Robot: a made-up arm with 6 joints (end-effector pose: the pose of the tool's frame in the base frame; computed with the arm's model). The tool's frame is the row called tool. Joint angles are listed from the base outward.
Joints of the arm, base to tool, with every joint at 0 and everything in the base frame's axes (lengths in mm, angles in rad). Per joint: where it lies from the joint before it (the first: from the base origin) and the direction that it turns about. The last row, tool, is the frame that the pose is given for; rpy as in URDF.
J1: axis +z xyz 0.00 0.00 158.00
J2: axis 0.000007 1 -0.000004 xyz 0.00 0.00 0.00
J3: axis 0.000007 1 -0.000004 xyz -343.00 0.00 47.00
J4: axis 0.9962 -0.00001 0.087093 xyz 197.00 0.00 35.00
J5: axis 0.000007 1 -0.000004 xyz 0.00 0.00 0.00
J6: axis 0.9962 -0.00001 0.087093 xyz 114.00 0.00 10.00
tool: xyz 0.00 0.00 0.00 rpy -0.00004 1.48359 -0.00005
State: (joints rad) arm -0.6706 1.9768 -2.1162 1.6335 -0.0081 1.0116
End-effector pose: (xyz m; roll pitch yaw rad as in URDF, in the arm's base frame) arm 0.3758 -0.2993 0.5422 1.1196 -1.0309 1.2858
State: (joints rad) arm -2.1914 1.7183 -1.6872 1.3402 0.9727 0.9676
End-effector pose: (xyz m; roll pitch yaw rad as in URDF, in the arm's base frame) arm -0.1347 -0.3468 0.5013 1.7929 -0.7772 0.1744
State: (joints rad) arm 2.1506 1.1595 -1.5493 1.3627 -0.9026 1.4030
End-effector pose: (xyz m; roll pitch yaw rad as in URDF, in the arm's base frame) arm 0.0027 0.1563 0.6475 -0.2249 -1.1157 -1.7576
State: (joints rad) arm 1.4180 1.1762 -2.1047 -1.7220 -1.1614 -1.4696
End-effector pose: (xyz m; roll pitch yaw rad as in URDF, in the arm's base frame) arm -0.0967 0.0543 0.7018 1.2325 -0.6439 -1.8617
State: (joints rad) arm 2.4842 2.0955 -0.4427 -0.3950 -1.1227 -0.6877
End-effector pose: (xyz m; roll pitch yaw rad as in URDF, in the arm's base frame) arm -0.2829 0.1682 0.1831 -2.2117 0.7709 0.8281
